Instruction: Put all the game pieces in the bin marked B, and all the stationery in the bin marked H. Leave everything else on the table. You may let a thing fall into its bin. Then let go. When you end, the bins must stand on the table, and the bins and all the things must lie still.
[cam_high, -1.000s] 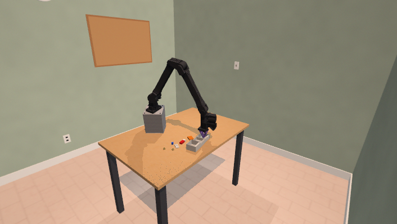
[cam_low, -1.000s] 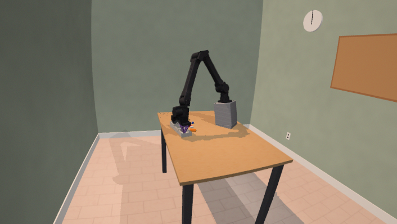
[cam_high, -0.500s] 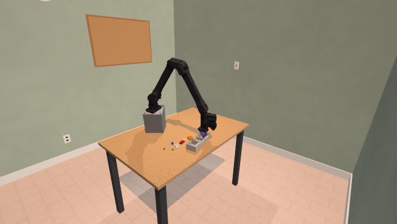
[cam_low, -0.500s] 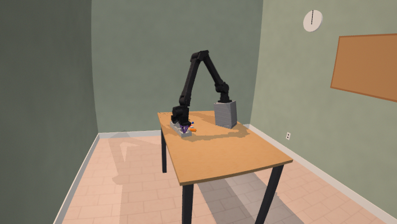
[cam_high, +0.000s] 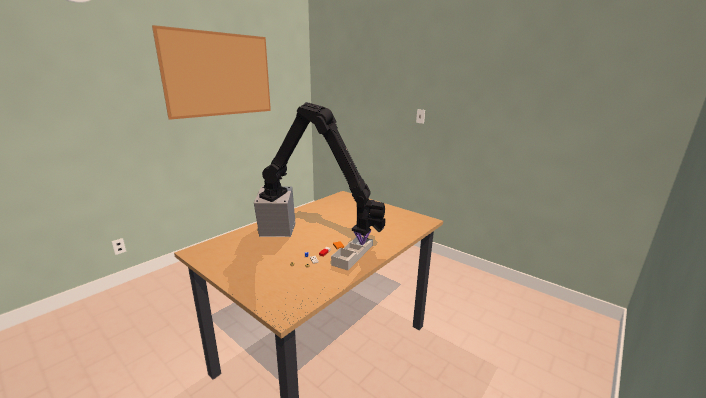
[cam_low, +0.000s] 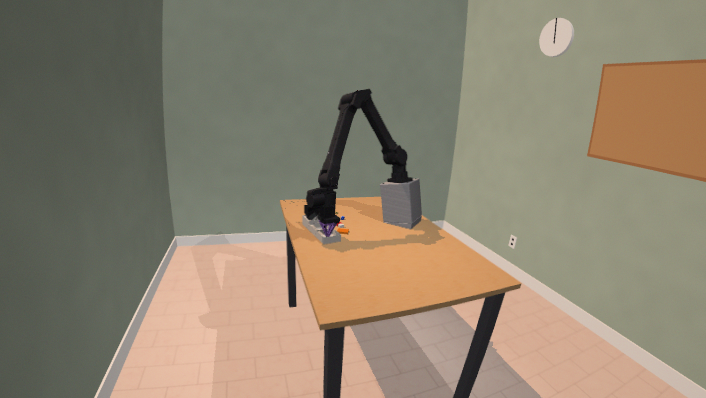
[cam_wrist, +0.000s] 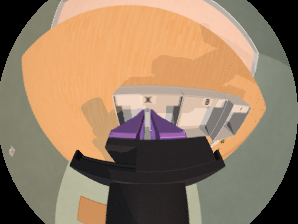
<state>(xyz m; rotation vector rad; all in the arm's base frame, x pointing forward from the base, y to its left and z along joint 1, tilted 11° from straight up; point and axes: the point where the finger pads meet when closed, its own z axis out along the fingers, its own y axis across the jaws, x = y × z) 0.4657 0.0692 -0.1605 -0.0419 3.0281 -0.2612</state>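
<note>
My hand is 10 cm past the orange block, 5 cm to the left of it and 2 cm above it. From my hand the other things lie so: red piece (13 cm to the right, 12 cm behind, 2 cm below); then white domino (21 cm to the right, 13 cm behind, 2 cm below); then grey bin row (8 cm to the right).
</note>
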